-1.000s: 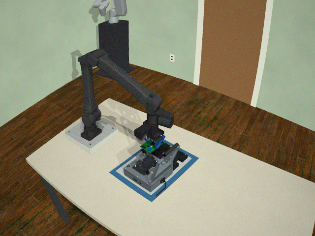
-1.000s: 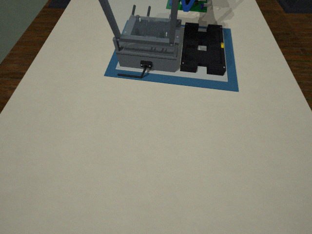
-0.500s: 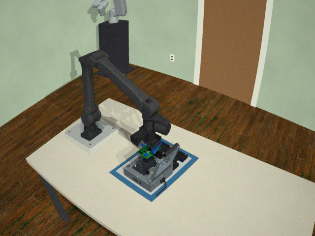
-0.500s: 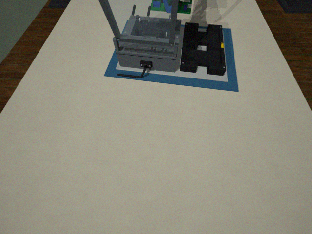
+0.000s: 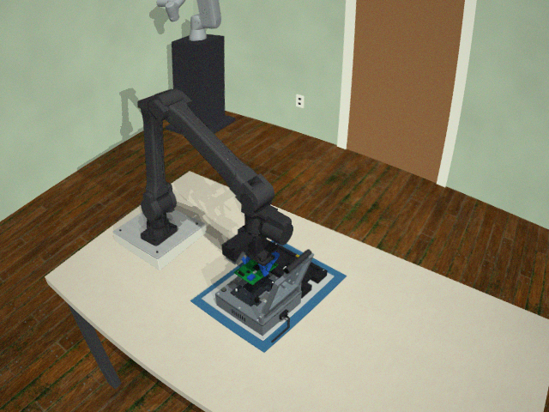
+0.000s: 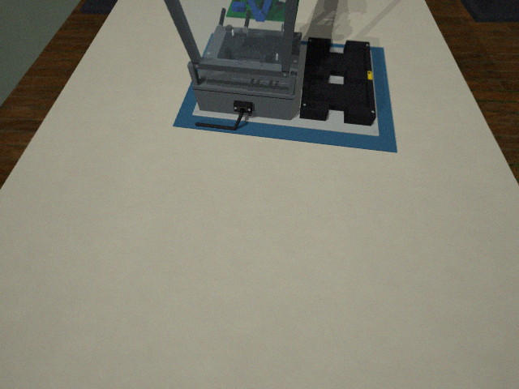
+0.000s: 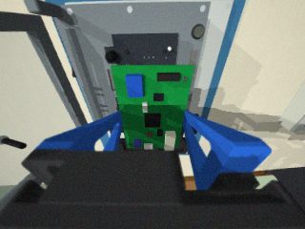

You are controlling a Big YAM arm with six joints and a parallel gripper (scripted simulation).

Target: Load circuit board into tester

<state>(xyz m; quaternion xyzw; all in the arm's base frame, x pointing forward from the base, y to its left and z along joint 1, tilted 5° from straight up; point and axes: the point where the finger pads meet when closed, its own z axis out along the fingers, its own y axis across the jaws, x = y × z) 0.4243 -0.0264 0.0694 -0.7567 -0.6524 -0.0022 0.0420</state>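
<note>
Right now my hand is 13 cm short of the tester lid, 5 cm below it and 4 cm to the left of it. Also, from my hand: green circuit board right at my hand.
</note>
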